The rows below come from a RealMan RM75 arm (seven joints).
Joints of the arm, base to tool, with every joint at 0 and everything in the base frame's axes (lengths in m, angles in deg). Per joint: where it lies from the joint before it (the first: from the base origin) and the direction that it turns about. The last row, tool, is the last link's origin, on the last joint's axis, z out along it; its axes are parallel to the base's.
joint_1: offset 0 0 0.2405 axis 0 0 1
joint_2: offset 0 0 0 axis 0 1 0
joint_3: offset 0 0 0.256 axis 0 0 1
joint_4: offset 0 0 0 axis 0 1 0
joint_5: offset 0 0 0.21 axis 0 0 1
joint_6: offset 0 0 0 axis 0 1 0
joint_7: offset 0 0 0.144 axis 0 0 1
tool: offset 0 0 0
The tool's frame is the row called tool.
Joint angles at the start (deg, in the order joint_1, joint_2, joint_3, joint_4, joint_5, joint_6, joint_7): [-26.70, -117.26, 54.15, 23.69, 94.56, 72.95, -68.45]
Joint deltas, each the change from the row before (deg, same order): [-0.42, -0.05, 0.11, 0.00, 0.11, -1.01, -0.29]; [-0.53, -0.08, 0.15, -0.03, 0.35, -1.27, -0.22]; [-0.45, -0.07, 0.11, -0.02, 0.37, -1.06, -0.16]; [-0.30, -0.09, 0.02, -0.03, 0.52, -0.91, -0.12]
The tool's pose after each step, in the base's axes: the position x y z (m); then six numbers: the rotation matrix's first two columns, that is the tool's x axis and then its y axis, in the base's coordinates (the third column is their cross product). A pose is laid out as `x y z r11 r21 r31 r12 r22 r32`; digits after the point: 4 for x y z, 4 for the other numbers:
-0.2967 0.3255 -0.0366 0.7467 0.3826 0.5441 0.5807 -0.7739 -0.2528
-0.2963 0.3291 -0.0380 0.7536 0.3849 0.5329 0.5803 -0.7704 -0.2641
-0.2960 0.3321 -0.0391 0.7600 0.3864 0.5226 0.5789 -0.7680 -0.2740
-0.2964 0.3338 -0.0405 0.7658 0.3893 0.5119 0.5780 -0.7657 -0.2823

